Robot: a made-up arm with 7 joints.
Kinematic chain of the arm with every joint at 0, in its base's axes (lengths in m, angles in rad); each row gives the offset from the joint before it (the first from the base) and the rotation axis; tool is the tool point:
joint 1: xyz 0 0 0.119 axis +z
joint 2: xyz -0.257 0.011 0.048 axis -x
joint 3: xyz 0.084 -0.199 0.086 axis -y
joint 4: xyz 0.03 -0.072 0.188 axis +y
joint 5: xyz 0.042 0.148 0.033 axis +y
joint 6: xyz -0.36 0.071 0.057 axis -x
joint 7: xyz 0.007 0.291 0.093 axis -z
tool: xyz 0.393 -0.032 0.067
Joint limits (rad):
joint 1: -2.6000..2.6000
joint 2: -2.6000..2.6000
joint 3: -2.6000..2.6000
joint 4: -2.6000..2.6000
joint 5: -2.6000..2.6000
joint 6: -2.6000..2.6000
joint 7: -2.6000..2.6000
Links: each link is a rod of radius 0.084 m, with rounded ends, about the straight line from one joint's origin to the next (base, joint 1, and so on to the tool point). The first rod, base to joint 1, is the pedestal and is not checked.
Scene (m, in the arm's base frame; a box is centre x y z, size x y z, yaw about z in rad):
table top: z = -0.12
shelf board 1: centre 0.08 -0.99 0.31 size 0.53 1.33 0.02 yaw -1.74
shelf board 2: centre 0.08 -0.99 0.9 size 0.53 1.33 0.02 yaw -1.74
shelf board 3: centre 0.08 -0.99 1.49 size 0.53 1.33 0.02 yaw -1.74
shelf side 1: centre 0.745 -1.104 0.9 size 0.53 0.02 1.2 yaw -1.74
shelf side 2: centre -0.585 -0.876 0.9 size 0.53 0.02 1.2 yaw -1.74
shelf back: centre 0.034 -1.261 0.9 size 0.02 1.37 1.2 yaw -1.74
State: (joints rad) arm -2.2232 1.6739 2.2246 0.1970 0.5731 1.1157 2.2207
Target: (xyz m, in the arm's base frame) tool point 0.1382 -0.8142 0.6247
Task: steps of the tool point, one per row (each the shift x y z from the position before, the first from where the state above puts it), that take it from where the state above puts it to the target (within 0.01 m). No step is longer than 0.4 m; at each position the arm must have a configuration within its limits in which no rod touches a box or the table.
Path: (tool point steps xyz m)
1: 0.3447 0.0036 -0.0411
2: 0.3103 -0.1442 -0.0288
3: 0.2149 -0.2548 -0.0102
4: 0.1580 -0.2947 0.1284
5: -0.0727 -0.2883 0.2346
6: -0.2828 -0.1915 0.1883
7: -0.3691 -0.0699 0.0171
8: -0.0037 -0.1321 0.0319
9: -0.0204 -0.1332 0.0005
10: -0.0425 -0.1253 -0.0324

